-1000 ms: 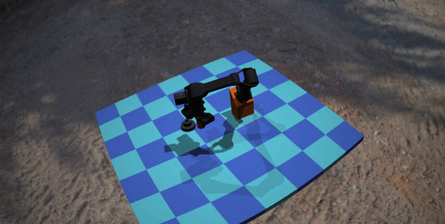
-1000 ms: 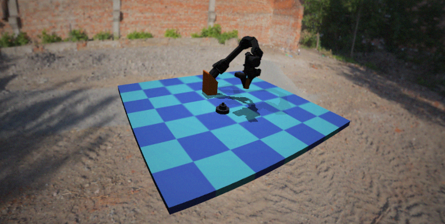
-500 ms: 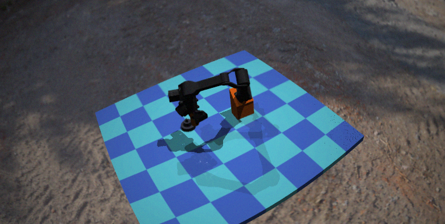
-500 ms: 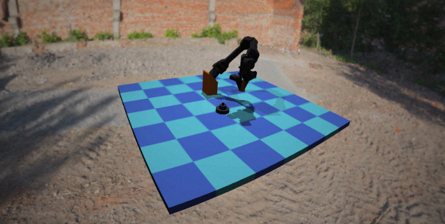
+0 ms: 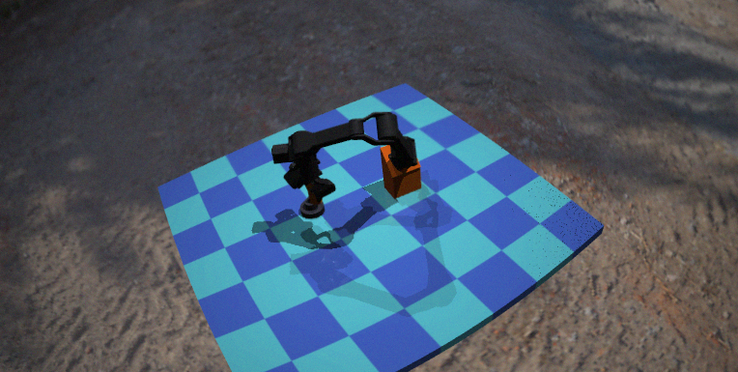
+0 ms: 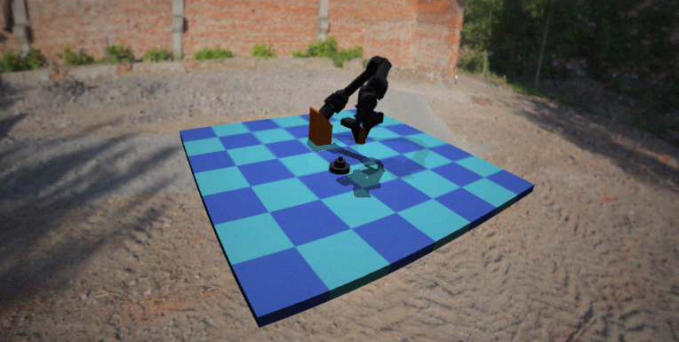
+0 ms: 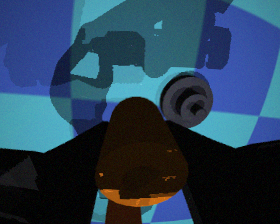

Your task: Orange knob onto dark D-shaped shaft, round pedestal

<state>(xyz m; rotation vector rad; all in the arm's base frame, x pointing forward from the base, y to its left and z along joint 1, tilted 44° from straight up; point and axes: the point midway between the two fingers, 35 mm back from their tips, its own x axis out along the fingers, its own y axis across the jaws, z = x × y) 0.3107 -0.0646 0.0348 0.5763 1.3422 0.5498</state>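
The pedestal lies 9 cm to the right of my gripper tip, 9 cm below it and 1 cm behind it. The rest, counted from my gripper tip: orange knob (2 cm above).
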